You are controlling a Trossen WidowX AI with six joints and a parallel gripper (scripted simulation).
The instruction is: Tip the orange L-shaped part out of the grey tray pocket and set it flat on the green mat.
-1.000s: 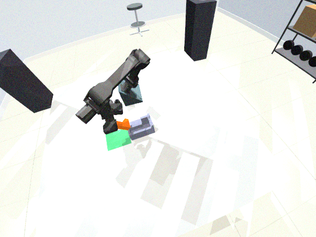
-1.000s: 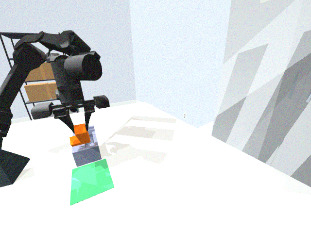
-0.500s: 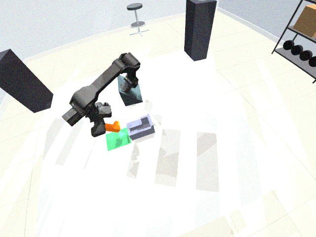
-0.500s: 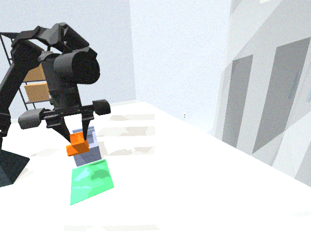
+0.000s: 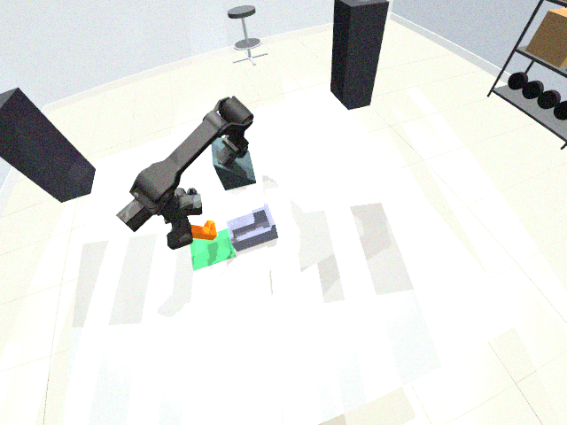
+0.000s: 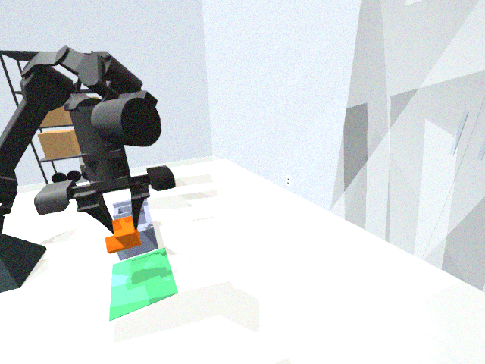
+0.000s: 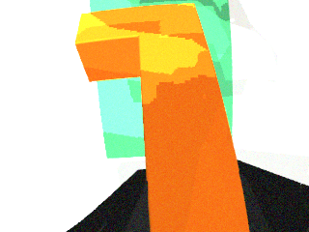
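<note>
The green mat is 20 mm to the left of my gripper tip and 150 mm below it. From my gripper tip the other things lie so: orange L-shaped part (20 mm behind, 30 mm to the left, 30 mm below).
</note>
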